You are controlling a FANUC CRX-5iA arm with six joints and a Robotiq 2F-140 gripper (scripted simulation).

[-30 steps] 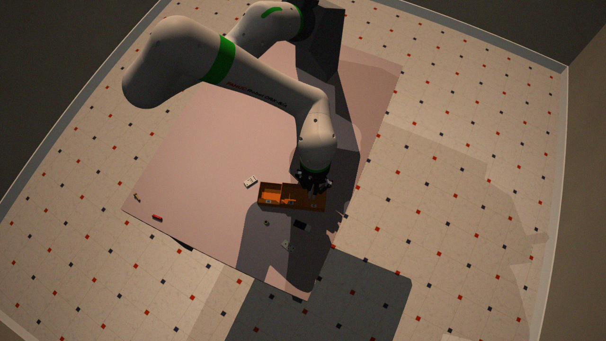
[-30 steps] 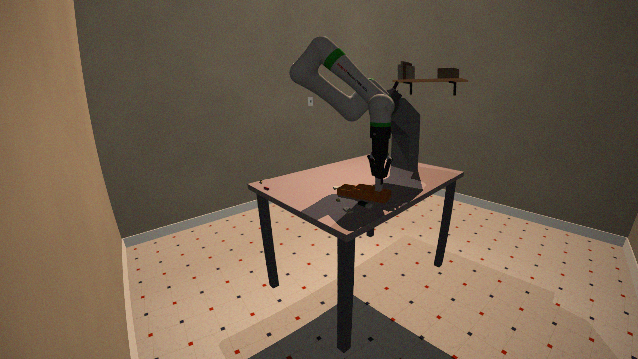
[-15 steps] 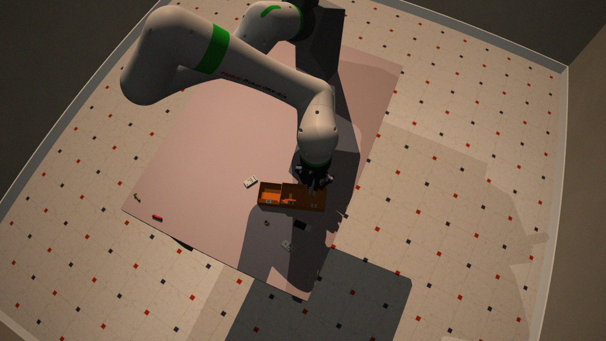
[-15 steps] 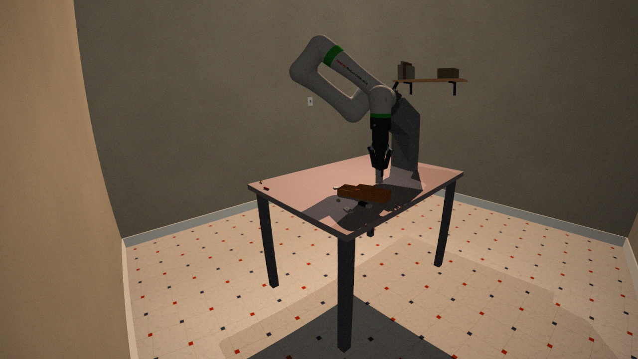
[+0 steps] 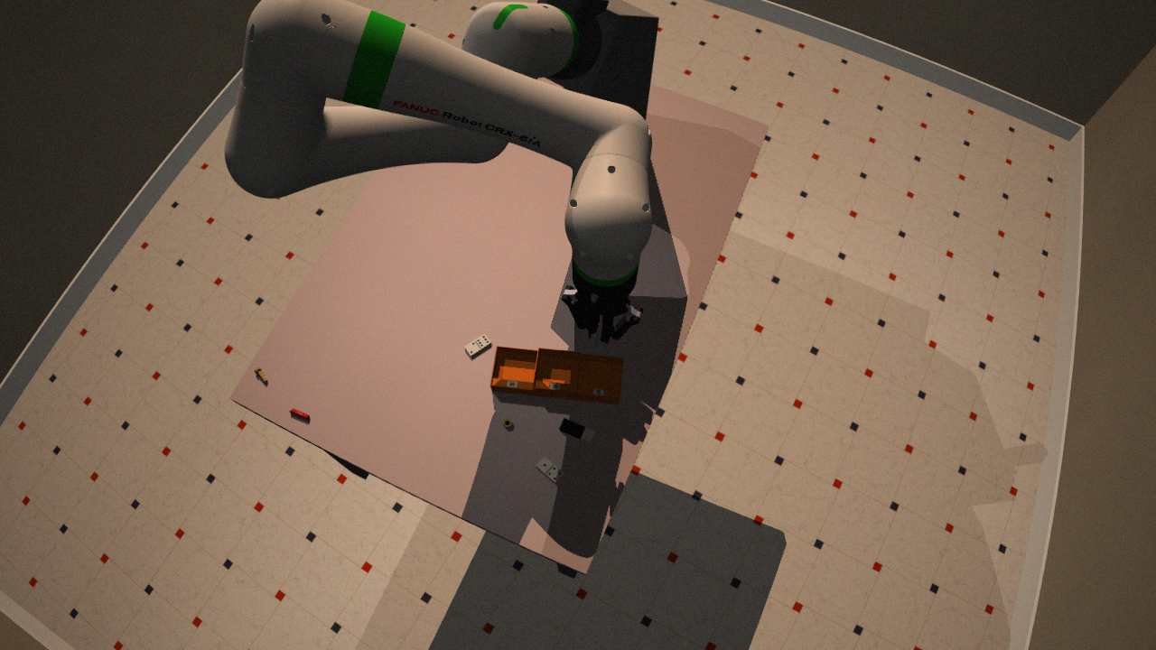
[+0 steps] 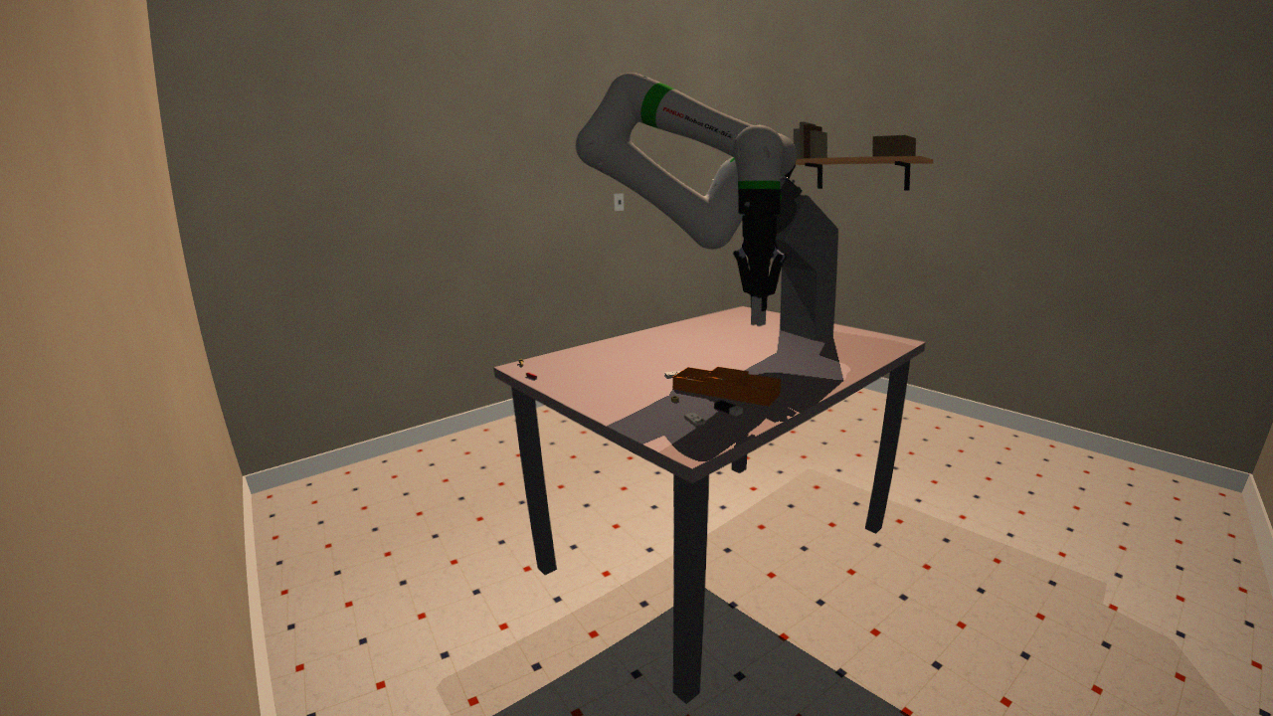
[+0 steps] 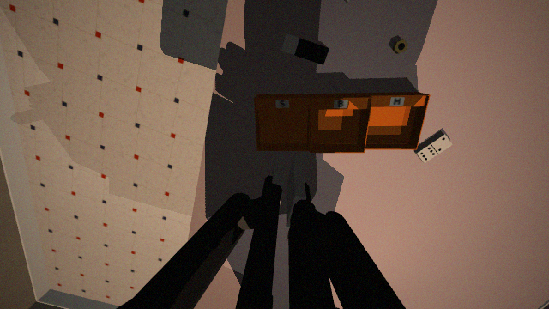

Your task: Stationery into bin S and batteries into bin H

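Right now the red battery is 450 mm to the right of my hand, 410 mm ahead of it and 200 mm below it. From my hand the other things lie so: grey domino 200 mm below, 200 mm ahead, 30 mm to the left; black block 200 mm below, 110 mm ahead, 40 mm to the left; ring-like part 200 mm below, 170 mm ahead, 90 mm to the right.
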